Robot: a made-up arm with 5 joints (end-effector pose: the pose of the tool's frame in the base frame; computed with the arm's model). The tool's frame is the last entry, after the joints. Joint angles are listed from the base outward.
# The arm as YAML. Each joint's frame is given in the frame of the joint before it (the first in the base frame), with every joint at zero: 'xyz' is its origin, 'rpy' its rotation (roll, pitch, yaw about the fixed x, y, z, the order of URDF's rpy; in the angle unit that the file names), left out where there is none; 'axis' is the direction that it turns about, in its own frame. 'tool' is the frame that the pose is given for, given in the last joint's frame.
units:
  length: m
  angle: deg
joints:
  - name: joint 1
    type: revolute
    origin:
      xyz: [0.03, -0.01, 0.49]
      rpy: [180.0, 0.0, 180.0]
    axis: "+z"
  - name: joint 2
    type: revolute
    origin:
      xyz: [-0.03, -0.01, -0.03]
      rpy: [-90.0, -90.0, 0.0]
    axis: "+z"
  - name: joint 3
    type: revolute
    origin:
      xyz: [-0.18, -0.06, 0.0]
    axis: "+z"
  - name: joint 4
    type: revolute
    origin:
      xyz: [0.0, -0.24, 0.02]
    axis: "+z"
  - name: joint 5
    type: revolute
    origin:
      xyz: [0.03, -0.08, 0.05]
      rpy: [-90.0, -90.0, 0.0]
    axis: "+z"
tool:
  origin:
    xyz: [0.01, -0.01, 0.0]
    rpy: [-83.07, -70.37, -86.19]
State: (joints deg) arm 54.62 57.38 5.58 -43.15 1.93
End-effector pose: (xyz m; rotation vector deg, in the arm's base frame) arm 0.3140 -0.2884 0.3065 93.94 96.69 111.40
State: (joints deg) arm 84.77 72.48 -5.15 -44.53 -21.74
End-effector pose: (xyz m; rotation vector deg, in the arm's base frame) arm 0.1299 -0.3818 0.2488 87.30 41.31 109.12
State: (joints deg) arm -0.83 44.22 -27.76 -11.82 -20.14
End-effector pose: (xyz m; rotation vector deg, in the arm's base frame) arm 0.5360 0.0633 0.5156 -19.42 -102.68 -121.19
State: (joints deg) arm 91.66 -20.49 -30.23 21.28 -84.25
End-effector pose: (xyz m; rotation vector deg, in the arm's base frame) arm 0.0737 -0.2655 0.9181 -5.46 40.11 100.19
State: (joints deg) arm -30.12 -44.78 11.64 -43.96 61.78
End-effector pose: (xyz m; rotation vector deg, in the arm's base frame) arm 0.1642 0.1529 0.8916 -23.82 107.28 50.03
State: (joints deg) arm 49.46 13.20 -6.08 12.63 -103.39
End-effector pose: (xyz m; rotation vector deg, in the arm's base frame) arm 0.3494 -0.3097 0.6035 17.08 -16.64 147.91
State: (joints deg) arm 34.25 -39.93 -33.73 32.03 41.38
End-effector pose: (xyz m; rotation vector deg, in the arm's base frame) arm 0.1603 -0.0090 0.9582 43.36 125.76 38.62
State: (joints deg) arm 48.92 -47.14 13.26 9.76 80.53
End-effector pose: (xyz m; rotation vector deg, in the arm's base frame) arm 0.2329 -0.1339 0.8180 89.56 131.25 -8.93
